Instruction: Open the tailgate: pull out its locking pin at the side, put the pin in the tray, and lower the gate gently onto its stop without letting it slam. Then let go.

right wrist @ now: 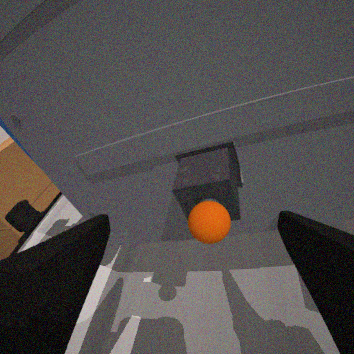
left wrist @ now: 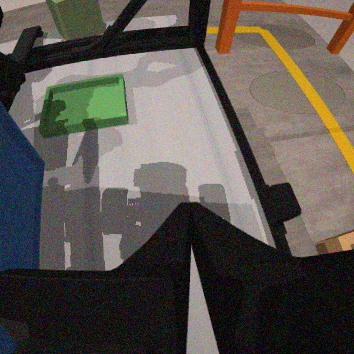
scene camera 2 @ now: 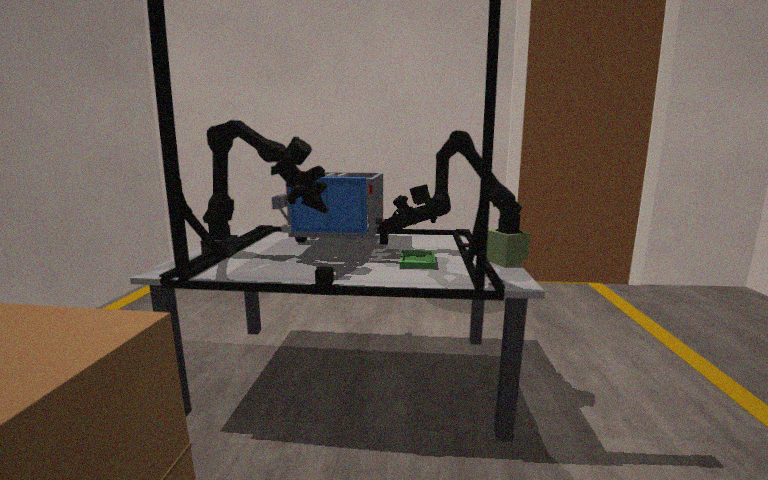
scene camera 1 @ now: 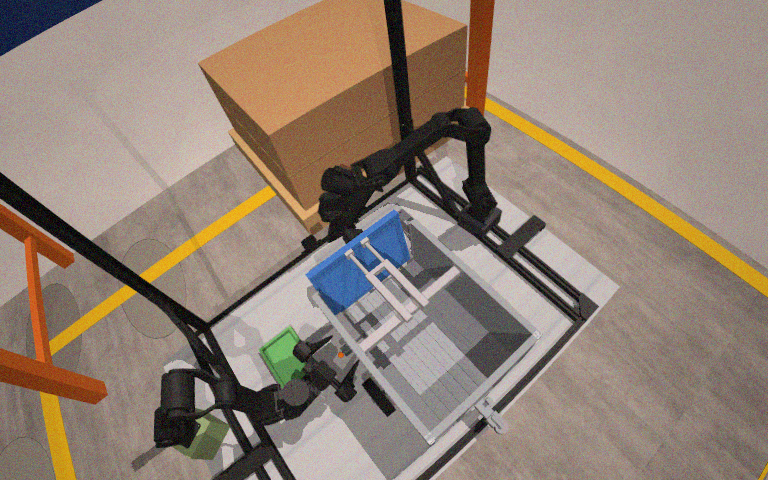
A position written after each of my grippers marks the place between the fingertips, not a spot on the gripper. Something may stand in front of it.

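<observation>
My left gripper (scene camera 1: pixel 328 241) shut, holding nothing. My right gripper (scene camera 1: pixel 345 347) open, touching a grey truck bed. Scene camera 2: left gripper (scene camera 2: pixel 326 212), right gripper (scene camera 2: pixel 378 227). Right wrist view: right gripper (right wrist: pixel 194 221), an orange locking pin (right wrist: pixel 208 221). Left wrist view: left gripper (left wrist: pixel 187 210), a blue tailgate (left wrist: pixel 29 167). Orange locking pin out of frame in the left wrist view.
</observation>
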